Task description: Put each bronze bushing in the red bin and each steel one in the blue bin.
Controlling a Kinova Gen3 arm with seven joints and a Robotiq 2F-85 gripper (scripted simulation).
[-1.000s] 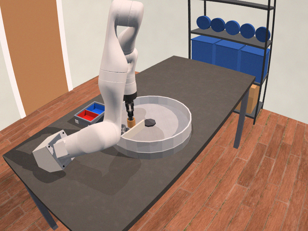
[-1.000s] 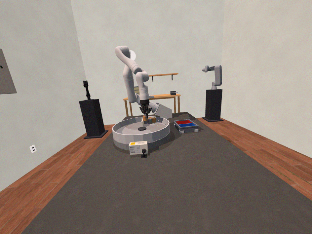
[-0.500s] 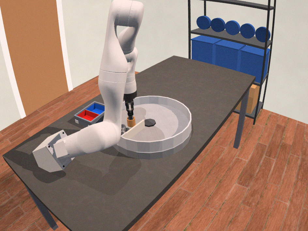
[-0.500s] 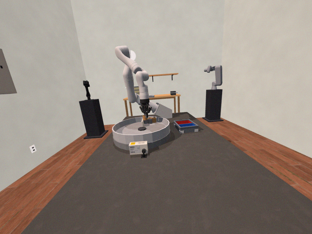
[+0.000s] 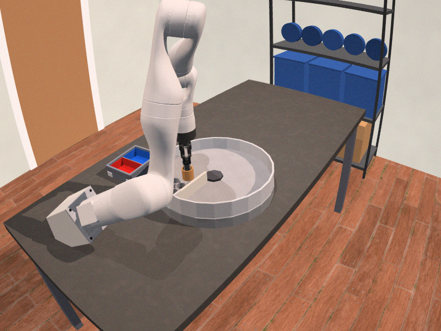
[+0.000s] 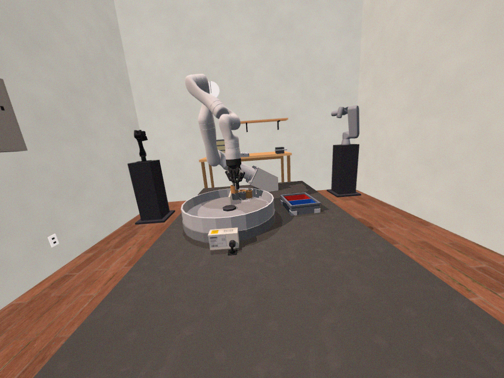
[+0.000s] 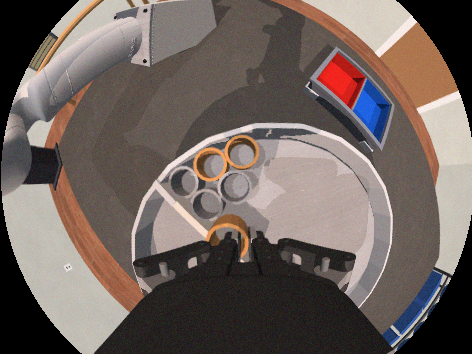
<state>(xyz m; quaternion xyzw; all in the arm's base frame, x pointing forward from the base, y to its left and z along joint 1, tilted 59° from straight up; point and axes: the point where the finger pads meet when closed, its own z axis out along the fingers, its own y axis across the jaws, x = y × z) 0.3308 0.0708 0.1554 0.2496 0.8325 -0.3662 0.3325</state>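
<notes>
My gripper is now 320 mm to the right of the grey tray, 110 mm above it and 20 mm short of it. Round my hand: turntable 100 mm ahead, 80 mm below, 30 mm to the right.
</notes>
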